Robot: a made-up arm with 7 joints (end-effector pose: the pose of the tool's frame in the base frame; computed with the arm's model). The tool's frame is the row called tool. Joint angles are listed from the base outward.
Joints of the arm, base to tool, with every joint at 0 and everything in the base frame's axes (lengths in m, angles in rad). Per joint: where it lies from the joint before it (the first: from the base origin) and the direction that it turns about. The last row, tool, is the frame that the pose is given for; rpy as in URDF.
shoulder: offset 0 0 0.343 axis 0 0 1
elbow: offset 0 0 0 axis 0 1 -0.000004
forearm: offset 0 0 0.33 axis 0 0 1
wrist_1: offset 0.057 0 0 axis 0 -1 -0.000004
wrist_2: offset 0.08 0 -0.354 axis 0 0.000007 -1
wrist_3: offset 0 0 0 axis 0 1 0.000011
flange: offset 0.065 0 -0.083 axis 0 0.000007 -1
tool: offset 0 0 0 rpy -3.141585 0 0
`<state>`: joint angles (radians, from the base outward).
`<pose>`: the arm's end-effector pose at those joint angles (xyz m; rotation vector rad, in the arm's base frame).
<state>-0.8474 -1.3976 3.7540 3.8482 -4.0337 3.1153 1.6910</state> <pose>-0.2157 0.3646 0.6232 -0.0550 2.7051 -1.2580</pose>
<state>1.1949 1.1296 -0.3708 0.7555 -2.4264 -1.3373 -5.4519</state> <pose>0.1184 0.1880 0.1374 -0.8829 -1.7008 1.1867</pose>
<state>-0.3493 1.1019 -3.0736 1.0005 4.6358 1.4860 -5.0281</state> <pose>-0.0378 0.0621 0.8366 -1.3262 -0.7946 -1.3443</pose>
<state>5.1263 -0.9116 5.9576 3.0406 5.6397 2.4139 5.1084</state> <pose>-0.2753 0.4056 0.8037 1.5245 -1.0852 0.6466</pose>
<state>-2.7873 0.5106 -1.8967 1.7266 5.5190 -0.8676 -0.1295</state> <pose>-0.3378 0.2904 0.8406 0.8137 -1.1456 -1.9454</pose>
